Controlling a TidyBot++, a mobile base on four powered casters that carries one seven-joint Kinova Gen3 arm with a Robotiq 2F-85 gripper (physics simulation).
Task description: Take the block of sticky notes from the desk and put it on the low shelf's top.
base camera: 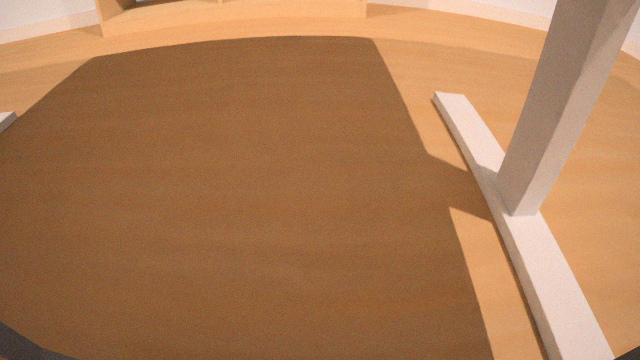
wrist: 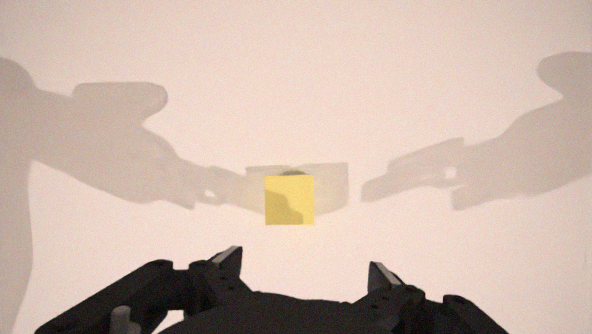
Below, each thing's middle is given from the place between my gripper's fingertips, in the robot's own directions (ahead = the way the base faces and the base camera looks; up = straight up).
My gripper is now 4 cm short of the yellow block of sticky notes (wrist: 289, 200), 2 cm to the right of it and 9 cm above it.
